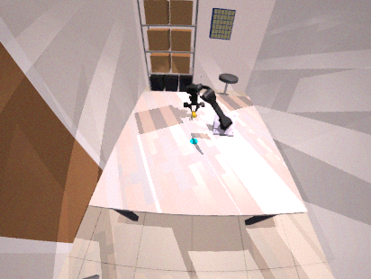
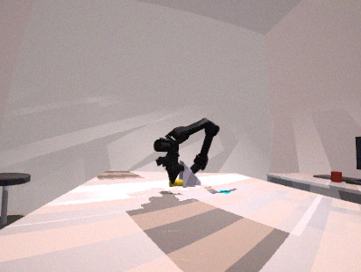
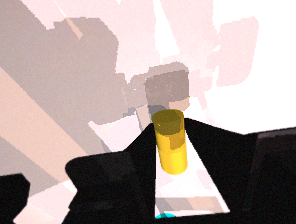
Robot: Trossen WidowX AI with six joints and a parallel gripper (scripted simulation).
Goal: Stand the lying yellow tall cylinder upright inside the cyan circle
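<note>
Right now the cyan circle is 1 cm ahead of my gripper tip, 30 cm to the left of it and 5 cm below it. From my gripper tip the other things lie so: yellow tall cylinder: 2 cm to the left.
</note>
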